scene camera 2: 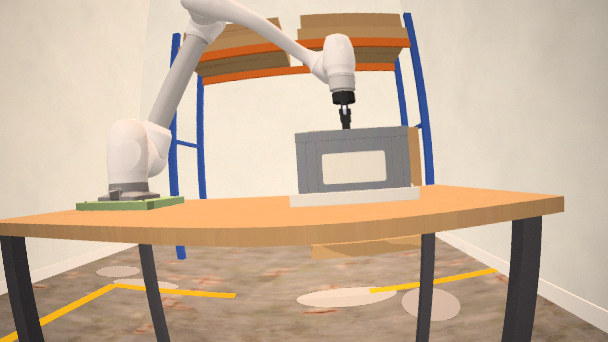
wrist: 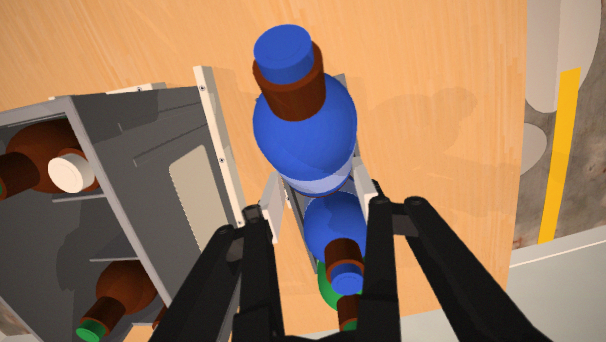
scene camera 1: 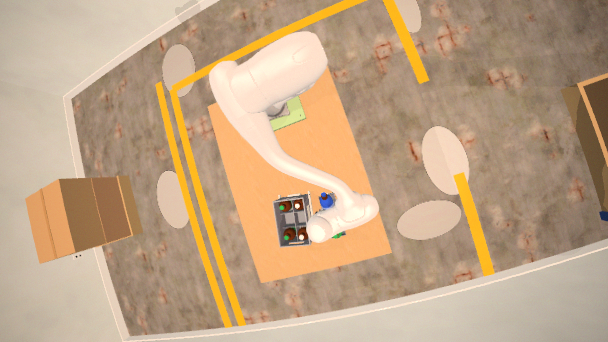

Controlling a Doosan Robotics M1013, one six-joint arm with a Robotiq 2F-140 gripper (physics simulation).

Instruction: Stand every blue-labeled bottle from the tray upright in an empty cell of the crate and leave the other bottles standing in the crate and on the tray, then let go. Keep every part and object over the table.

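Pixels of known places: gripper, between the fingertips: [wrist: 317, 177]; arm's base, origin of its link: [scene camera 2: 129, 199] [scene camera 1: 274, 106].
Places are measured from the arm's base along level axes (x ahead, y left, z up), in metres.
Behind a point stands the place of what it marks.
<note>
My gripper [wrist: 317, 177] @(y 0.189, x 0.720, z 0.075 m) [scene camera 2: 346, 127] is shut on a blue-labeled bottle [wrist: 305, 130] @(y 0.191, x 0.662, z 0.136 m) [scene camera 1: 326, 202] @(y 0.194, x 0.671, z 0.135 m), which leans with its blue cap away from me, above the tray [wrist: 297, 212] @(y 0.148, x 0.800, z -0.001 m). A second blue-labeled bottle [wrist: 332, 220] @(y 0.195, x 0.760, z 0.087 m) stands in the tray, lower than the held one. Behind it a green-labeled bottle [wrist: 328, 287] @(y 0.176, x 0.846, z 0.087 m) [scene camera 1: 338, 236] @(y 0.212, x 0.873, z 0.125 m) stands, partly hidden by a finger. The crate [wrist: 165, 122] @(y 0.073, x 0.642, z 0.076 m) [scene camera 1: 276, 220] @(y -0.112, x 0.710, z 0.146 m) [scene camera 2: 310, 167] @(y -0.111, x 0.630, z 0.065 m) holds green-capped and white-capped brown bottles at its two ends; its two middle cells are empty. The crate hides the tray in scene camera 2.
The crate stands close beside the tray on the wooden table [scene camera 1: 310, 145] @(y 0.164, x 0.315, z -0.026 m) [scene camera 2: 240, 215] @(y -0.273, x 0.500, z -0.026 m) [wrist: 425, 60] @(y 0.337, x 0.645, z -0.026 m). The robot's green base plate [scene camera 1: 295, 112] @(y 0.126, x 0.086, z 0.001 m) [scene camera 2: 125, 204] @(y -0.133, x 0.080, z -0.008 m) is at the table's other end. A blue and orange shelf rack [scene camera 2: 421, 100] stands behind the table.
</note>
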